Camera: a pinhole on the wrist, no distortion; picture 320 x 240 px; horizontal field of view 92.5 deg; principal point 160.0 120.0 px. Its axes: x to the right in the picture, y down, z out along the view. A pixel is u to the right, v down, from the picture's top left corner.
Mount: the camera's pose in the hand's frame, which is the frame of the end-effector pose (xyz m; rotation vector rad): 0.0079 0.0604 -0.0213 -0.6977 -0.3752 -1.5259
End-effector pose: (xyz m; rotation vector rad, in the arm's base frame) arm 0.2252 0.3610 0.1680 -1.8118 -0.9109 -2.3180
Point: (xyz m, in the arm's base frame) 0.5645 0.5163 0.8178
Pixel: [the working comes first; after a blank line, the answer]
In the camera's frame: 0.1579 0.4058 0.5953

201 224
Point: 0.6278 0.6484 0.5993
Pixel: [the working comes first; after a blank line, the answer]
In the camera's frame: 0.3410 0.2327 0.5198

260 189
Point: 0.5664 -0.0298 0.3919
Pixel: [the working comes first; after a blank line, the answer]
In the camera's frame: -0.2794 -0.1014 0.4185

58 83
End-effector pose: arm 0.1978 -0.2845 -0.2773 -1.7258 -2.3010 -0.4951
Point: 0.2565 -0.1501 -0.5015
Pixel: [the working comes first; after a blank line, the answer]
In the camera's frame: 0.1778 -0.0400 0.2151

287 91
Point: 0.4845 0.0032 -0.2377
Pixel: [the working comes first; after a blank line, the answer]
In the camera's frame: -0.1532 0.1296 0.2974

81 187
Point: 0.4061 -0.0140 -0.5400
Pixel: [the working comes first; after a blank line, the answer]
In the camera's frame: 0.1047 -0.0107 0.4053

200 116
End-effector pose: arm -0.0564 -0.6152 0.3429 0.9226 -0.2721 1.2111
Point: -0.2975 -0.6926 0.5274
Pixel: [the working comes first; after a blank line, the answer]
In the camera's frame: -0.1042 -0.0771 0.2340

92 70
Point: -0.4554 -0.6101 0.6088
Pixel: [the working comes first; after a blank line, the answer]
In the camera's frame: -0.2772 -0.0366 0.3164

26 102
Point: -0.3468 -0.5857 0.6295
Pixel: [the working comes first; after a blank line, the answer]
In the camera's frame: -0.1922 0.0354 0.2964

61 138
